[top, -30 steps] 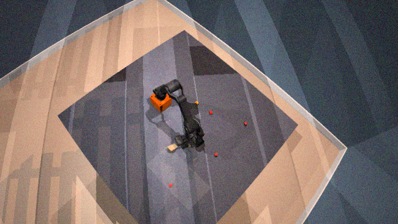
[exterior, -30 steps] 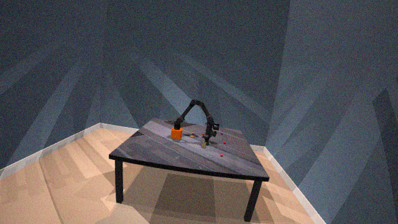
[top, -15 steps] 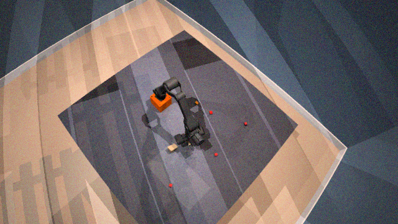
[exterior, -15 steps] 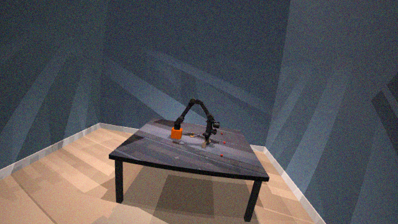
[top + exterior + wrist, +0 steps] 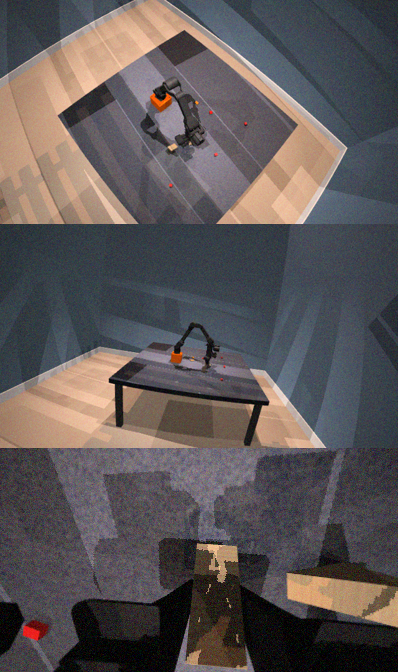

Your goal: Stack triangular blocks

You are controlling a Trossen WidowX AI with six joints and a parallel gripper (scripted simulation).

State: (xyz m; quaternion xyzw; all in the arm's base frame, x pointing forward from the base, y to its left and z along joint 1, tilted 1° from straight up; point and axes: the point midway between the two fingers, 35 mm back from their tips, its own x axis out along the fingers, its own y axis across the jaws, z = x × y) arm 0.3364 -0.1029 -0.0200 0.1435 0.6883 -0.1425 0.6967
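My gripper tip is 10 mm below the tan triangular block and 10 mm past it. Also, from my gripper tip: small tan piece 160 mm to the left, 150 mm behind, 30 mm below.
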